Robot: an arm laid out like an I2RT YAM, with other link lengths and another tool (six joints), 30 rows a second.
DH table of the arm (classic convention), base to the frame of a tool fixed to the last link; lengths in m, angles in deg. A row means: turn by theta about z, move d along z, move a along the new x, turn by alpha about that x. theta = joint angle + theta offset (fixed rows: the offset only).
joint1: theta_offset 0, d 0.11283, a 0.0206, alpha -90
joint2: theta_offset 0, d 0, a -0.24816, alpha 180
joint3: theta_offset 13.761, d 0, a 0.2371, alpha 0
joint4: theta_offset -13.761, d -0.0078, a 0.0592, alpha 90
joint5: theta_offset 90, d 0.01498, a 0, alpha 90
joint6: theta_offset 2.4, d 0.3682, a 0.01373, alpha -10
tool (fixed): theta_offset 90, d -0.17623, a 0, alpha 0
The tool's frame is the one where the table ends.
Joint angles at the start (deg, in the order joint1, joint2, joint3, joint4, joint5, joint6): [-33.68 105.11 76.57 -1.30 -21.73 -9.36]
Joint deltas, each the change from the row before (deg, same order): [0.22 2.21 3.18 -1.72 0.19 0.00]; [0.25 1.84 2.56 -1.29 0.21 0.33]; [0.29 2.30 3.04 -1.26 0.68 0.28]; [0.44 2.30 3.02 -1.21 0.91 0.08]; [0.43 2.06 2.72 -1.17 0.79 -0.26]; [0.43 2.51 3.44 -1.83 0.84 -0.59]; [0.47 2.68 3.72 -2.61 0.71 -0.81]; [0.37 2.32 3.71 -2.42 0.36 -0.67]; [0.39 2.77 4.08 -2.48 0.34 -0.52]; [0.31 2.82 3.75 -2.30 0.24 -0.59]
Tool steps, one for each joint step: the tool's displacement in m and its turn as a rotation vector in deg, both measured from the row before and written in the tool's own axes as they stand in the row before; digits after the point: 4 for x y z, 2 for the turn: [-0.0040 -0.0021 0.0078 -0.12 0.73 0.16]; [-0.0030 -0.0014 0.0068 -0.14 0.57 0.40]; [-0.0035 -0.0032 0.0085 0.31 0.59 0.38]; [-0.0033 -0.0023 0.0089 0.46 0.60 0.11]; [-0.0026 -0.0012 0.0081 0.41 0.60 -0.24]; [-0.0022 -0.0014 0.0098 0.45 0.98 -0.46]; [0.0003 -0.0001 0.0109 0.21 1.60 -0.56]; [-0.0026 0.0005 0.0078 0.01 1.05 -0.58]; [-0.0016 0.0004 0.0100 -0.08 1.18 -0.42]; [0.0009 0.0002 0.0111 -0.16 1.35 -0.42]
